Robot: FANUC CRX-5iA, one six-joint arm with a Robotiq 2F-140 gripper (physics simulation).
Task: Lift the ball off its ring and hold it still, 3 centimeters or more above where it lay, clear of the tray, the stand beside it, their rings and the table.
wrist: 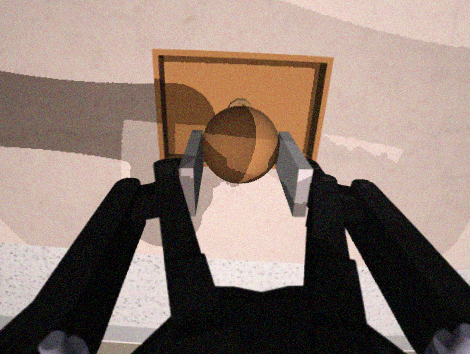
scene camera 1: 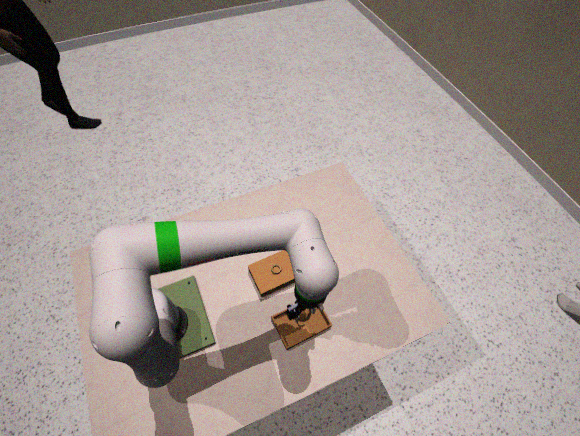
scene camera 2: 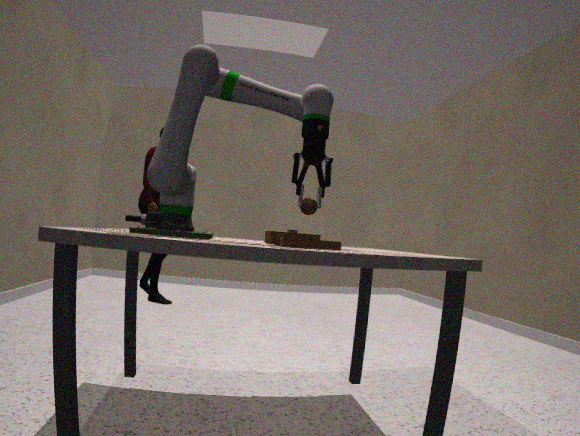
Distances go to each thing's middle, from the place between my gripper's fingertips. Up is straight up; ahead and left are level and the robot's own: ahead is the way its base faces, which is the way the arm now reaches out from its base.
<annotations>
The brown ball (wrist: 240, 144) is right at my hand. Also, from my hand: orange stand (scene camera 1: 272, 273): 220 mm to the left, 100 mm below; then shallow orange tray (scene camera 1: 291, 333): 120 mm below.
</annotations>
